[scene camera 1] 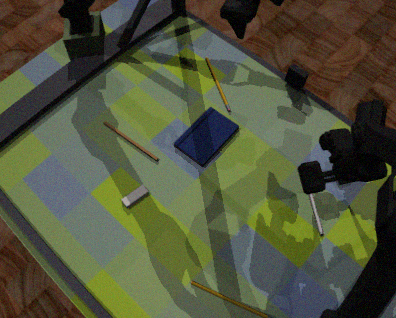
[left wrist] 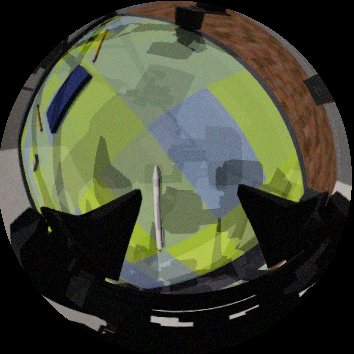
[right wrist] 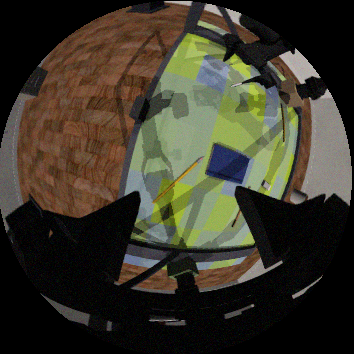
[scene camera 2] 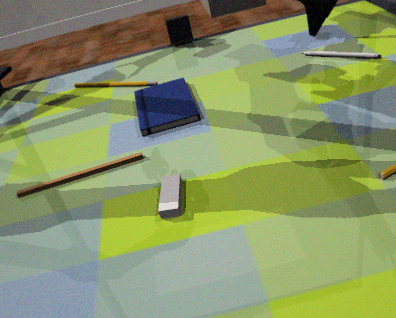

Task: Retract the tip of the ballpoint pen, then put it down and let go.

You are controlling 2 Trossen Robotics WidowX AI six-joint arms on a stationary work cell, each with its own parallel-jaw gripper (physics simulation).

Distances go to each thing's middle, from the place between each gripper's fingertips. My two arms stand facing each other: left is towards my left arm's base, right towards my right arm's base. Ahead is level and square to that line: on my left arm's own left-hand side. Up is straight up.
I see the brown pencil (scene camera 2: 135, 157) 32 cm ahead of my right hand and 21 cm below it. From my right hand the other things lie so: eraser (scene camera 2: 171, 187) 38 cm ahead, 13 cm to the left, 21 cm below.
My left gripper is now 380 mm short of the eraser, 210 mm to the left of it and 30 mm above it. Round my left hand: brown pencil: 320 mm ahead, 350 mm to the right, 40 mm below.
